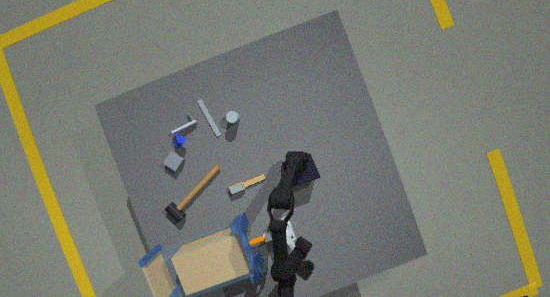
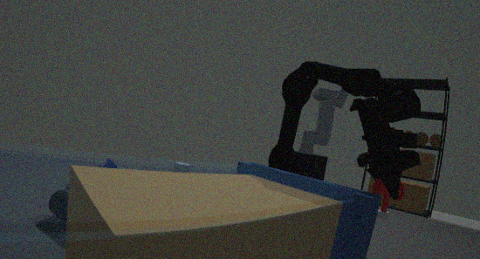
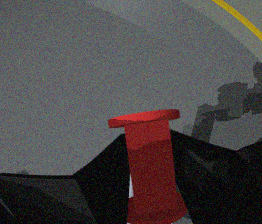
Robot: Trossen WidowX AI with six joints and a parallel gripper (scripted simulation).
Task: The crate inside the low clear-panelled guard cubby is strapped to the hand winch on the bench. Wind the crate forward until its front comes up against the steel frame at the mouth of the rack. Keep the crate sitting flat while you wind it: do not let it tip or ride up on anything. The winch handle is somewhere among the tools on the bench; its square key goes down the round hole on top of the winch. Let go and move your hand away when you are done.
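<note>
My gripper tip is 40 mm to the left of the winch handle, 30 mm short of it and 30 mm above it. From my gripper tip the other things lie so: blue steel frame: 220 mm ahead, 70 mm to the right, 30 mm below; then red knob: 10 mm to the right, 10 mm ahead; then winch: 110 mm to the right, 100 mm below, 40 mm ahead.
</note>
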